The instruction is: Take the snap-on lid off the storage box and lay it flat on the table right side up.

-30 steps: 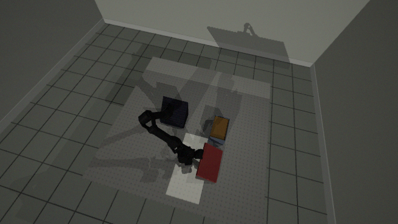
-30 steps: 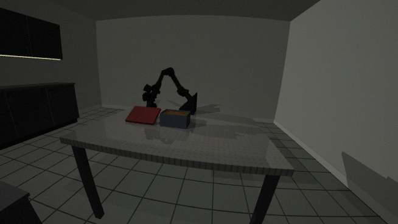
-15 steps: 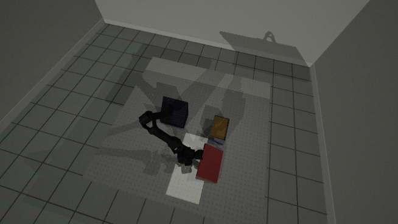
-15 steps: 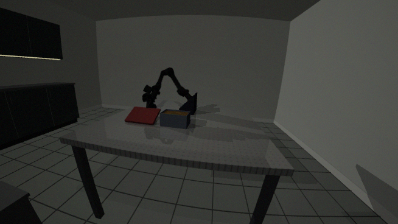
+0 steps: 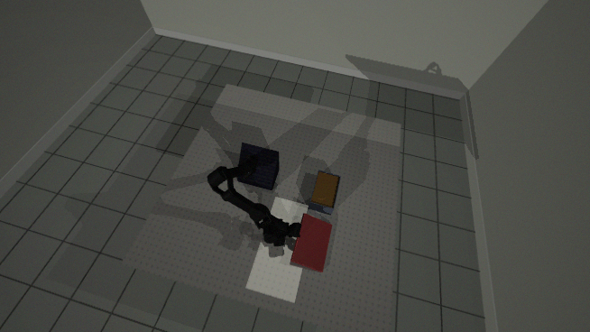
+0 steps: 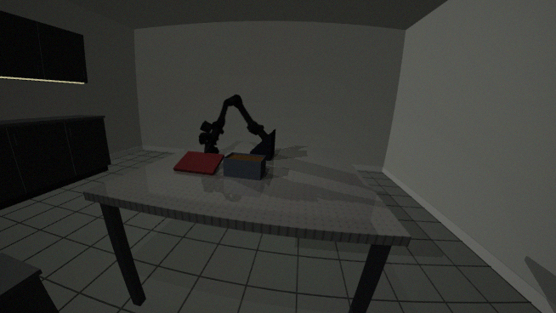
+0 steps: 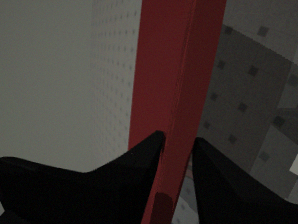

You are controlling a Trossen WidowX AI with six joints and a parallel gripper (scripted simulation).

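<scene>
The red lid lies 8 cm ahead of my gripper tip, 3 cm below it and 1 cm to the right of it. From my gripper tip the other things lie so: blue storage box: 27 cm to the left, 11 cm ahead, 2 cm below.
</scene>
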